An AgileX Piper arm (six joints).
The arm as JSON. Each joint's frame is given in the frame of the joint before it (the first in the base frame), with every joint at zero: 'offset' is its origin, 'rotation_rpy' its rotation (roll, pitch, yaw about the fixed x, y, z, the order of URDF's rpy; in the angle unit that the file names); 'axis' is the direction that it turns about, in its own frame. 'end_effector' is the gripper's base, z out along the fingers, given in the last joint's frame.
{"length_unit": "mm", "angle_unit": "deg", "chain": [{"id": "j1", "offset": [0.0, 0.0, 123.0], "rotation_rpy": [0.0, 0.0, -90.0], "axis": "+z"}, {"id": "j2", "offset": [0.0, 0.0, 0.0], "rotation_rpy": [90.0, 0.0, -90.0], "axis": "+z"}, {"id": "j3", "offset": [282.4, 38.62, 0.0], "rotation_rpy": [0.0, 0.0, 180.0], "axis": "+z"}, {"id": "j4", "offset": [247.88, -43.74, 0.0], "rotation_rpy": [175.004, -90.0, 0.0], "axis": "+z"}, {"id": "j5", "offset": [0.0, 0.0, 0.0], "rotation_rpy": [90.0, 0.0, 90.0], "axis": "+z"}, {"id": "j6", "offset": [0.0, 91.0, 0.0], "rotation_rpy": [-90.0, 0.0, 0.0], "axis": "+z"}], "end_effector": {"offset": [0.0, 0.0, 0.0], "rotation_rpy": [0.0, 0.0, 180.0]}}
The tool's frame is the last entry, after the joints.
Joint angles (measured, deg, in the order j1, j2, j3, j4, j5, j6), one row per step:
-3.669 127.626 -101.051 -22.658 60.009 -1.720
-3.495 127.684 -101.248 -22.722 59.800 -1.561
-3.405 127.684 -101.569 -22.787 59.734 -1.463
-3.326 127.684 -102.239 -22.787 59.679 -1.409
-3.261 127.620 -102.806 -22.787 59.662 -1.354
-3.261 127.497 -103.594 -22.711 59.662 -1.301
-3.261 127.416 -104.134 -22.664 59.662 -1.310
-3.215 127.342 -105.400 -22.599 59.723 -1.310
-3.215 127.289 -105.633 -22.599 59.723 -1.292
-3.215 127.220 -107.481 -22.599 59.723 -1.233
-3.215 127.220 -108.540 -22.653 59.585 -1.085
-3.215 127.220 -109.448 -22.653 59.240 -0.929
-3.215 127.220 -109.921 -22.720 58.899 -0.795
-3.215 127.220 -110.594 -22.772 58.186 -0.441
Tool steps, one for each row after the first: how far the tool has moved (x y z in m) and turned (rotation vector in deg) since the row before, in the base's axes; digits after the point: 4 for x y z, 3 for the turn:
0.0011 0.0013 0.0005 -0.026 -0.384 0.125
0.0011 0.0006 0.0015 -0.059 -0.412 0.047
0.0019 0.0005 0.0030 -0.026 -0.739 0.049
0.0015 0.0004 0.0031 -0.025 -0.665 0.021
0.0019 0.0000 0.0046 0.030 -0.932 -0.074
0.0013 0.0000 0.0031 0.007 -0.619 -0.007
0.0029 0.0003 0.0065 -0.018 -1.285 0.004
0.0005 0.0000 0.0015 -0.012 -0.292 -0.016
0.0041 -0.0002 0.0093 -0.093 -1.934 -0.053
0.0025 -0.0002 0.0052 -0.065 -1.234 -0.068
0.0024 0.0000 0.0045 0.008 -1.281 -0.009
0.0015 -0.0001 0.0025 -0.039 -0.831 0.024
0.0024 0.0000 0.0037 0.048 -1.452 -0.030

